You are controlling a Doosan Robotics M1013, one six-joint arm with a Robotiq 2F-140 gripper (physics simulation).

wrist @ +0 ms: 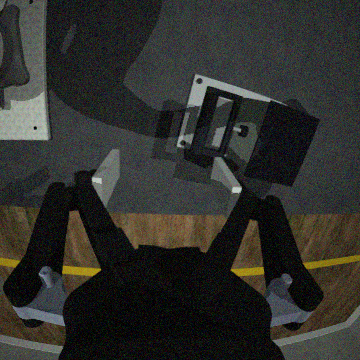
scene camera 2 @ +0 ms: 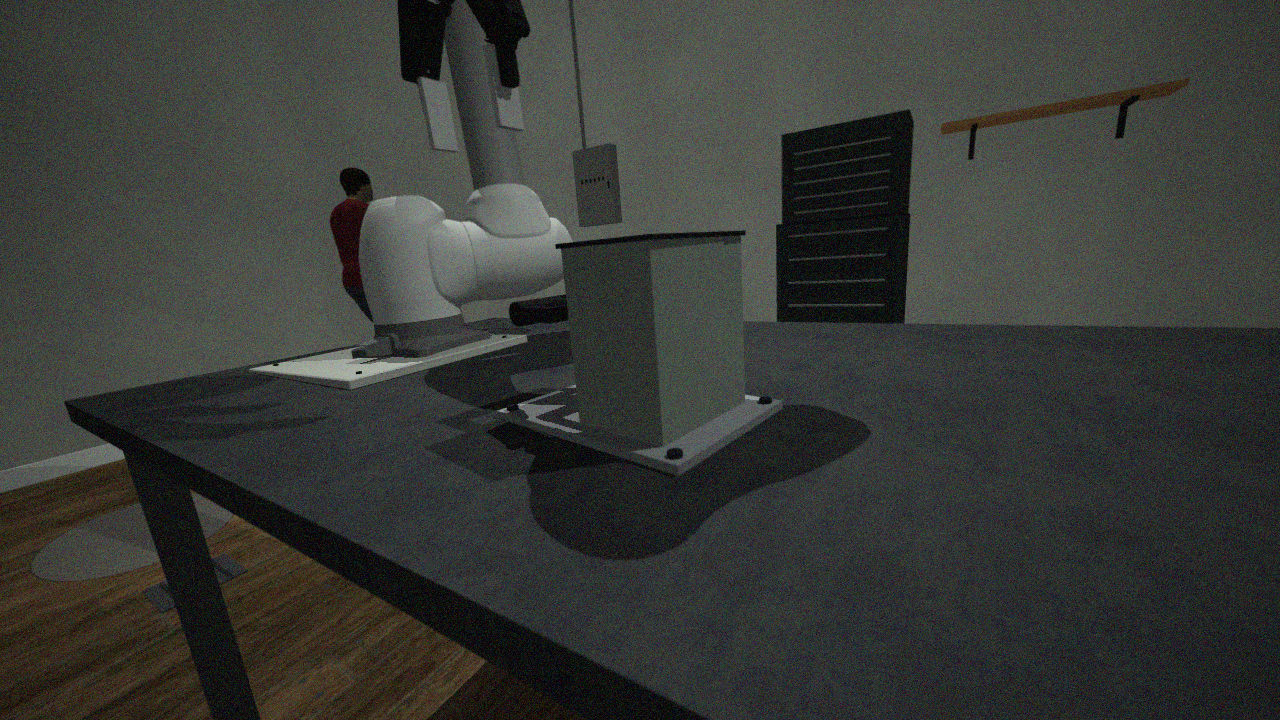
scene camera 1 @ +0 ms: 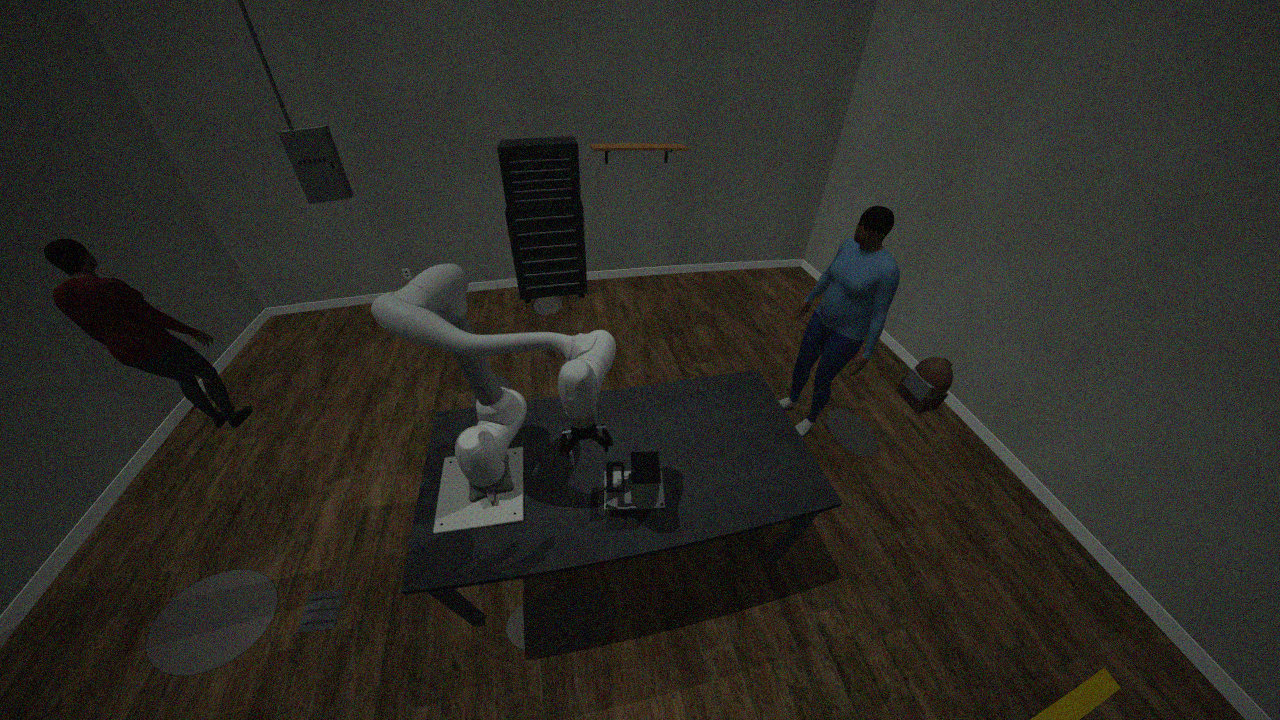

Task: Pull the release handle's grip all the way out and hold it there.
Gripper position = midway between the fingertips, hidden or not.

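Observation:
Visible to me: a base plate [wrist: 199,83], together with my gripper [scene camera 2: 475,140], [scene camera 1: 588,459], [wrist: 165,165].

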